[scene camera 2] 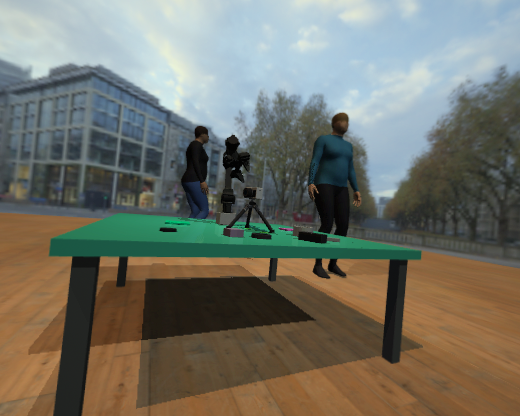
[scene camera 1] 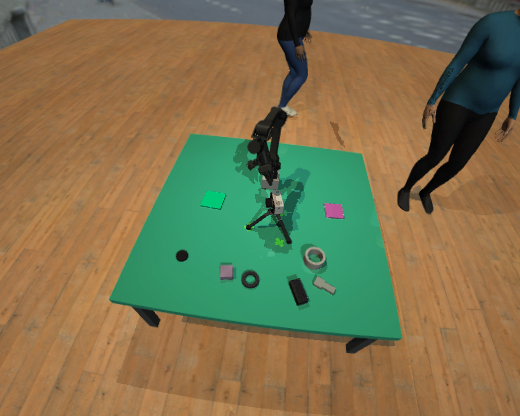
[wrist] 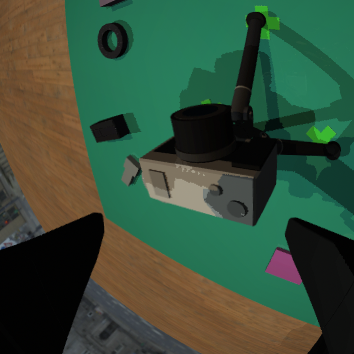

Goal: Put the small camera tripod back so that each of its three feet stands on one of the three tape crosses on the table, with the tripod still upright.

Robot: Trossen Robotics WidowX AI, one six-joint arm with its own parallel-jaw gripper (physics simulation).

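Pixels of known places: gripper, fingertip midpoint: (scene camera 2: pixel 246 177) (scene camera 1: pixel 271 183) (wrist: pixel 199 226); arm's base at its link origin: (scene camera 2: pixel 226 212).
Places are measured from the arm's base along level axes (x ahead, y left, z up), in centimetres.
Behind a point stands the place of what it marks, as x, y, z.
Note:
The small tripod (scene camera 1: pixel 281 227) @(38.2, 9.4, 0.2) (scene camera 2: pixel 260 215) @(37.3, 8.7, 1.0) (wrist: pixel 243 80) @(34.0, -0.4, 3.1) stands upright on the table, bearing a pale camera (scene camera 1: pixel 277 203) @(36.3, 5.6, 15.4) (scene camera 2: pixel 258 193) @(37.8, 6.2, 12.3) (wrist: pixel 190 187) @(32.9, 5.0, 15.4) with a black lens. Its left foot in scene camera 1 is at a green tape cross (wrist: pixel 274 23) @(33.6, -7.6, -7.4). Its right foot there stands just right of another cross (scene camera 1: pixel 279 243) @(42.7, 9.8, -7.5). In the wrist view, one foot overlaps a cross at the top and another lies beside a cross (wrist: pixel 320 134) @(23.1, 6.5, -7.4). A third cross (wrist: pixel 206 101) peeks out behind the lens; the third foot is hidden there. My gripper (scene camera 2: pixel 242 170) @(29.5, 1.4, 20.7) (wrist: pixel 199 226) @(29.5, 1.4, 20.7) is open and empty, above and behind the camera.
On the green table (scene camera 1: pixel 170 210) @(32.7, -52.8, -7.5) lie a grey ring (scene camera 1: pixel 306 257) @(51.6, 23.2, -2.7), a black ring (scene camera 1: pixel 243 279) @(66.5, -4.5, -5.9) (wrist: pixel 103 41) @(68.0, -1.2, -6.5), a black box (scene camera 1: pixel 298 291) @(68.8, 20.7, -4.1) (wrist: pixel 111 128) @(64.7, 19.0, -4.0), a grey piece (scene camera 1: pixel 324 285) @(63.1, 32.8, -6.0) (wrist: pixel 131 171) @(61.3, 31.7, -6.0), a mauve block (scene camera 1: pixel 226 272) @(65.0, -12.7, -4.7), a black disc (scene camera 1: pixel 182 255) @(59.4, -36.1, -6.5), and green (scene camera 1: pixel 213 200) @(21.4, -30.8, -6.5) and magenta (scene camera 1: pixel 334 211) @(15.8, 39.1, -6.5) (wrist: pixel 283 265) @(16.5, 38.8, -6.5) squares.

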